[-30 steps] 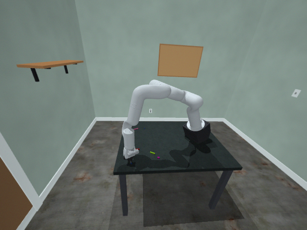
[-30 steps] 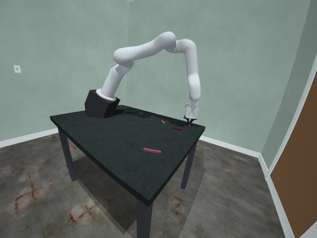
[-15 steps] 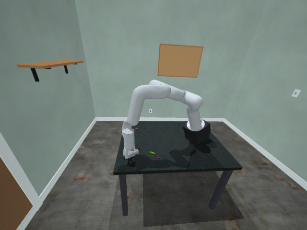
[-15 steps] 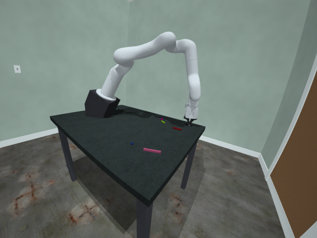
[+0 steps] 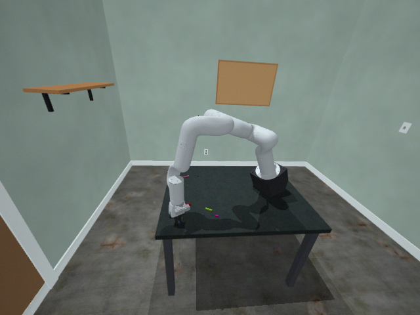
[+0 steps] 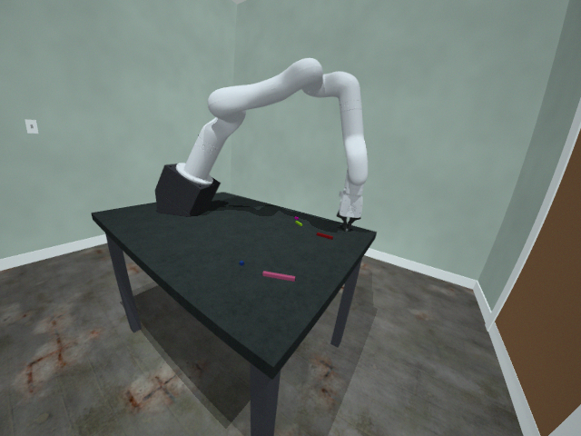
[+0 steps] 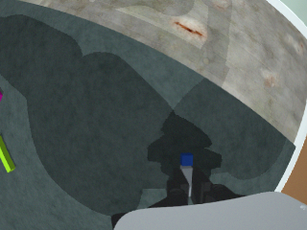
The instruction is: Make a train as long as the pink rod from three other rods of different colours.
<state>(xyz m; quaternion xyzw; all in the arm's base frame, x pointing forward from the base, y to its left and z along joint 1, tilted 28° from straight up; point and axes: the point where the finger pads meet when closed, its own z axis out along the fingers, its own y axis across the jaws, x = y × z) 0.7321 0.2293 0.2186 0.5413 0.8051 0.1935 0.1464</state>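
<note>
Right now the grey rod is 2 cm below my hand. The rest, counted from my hand: red rod 6 cm behind, 15 cm to the right, 2 cm below; then lime rod 22 cm behind, 8 cm to the right, 2 cm below; then short magenta rod 26 cm behind, 1 cm to the right, 2 cm below.
</note>
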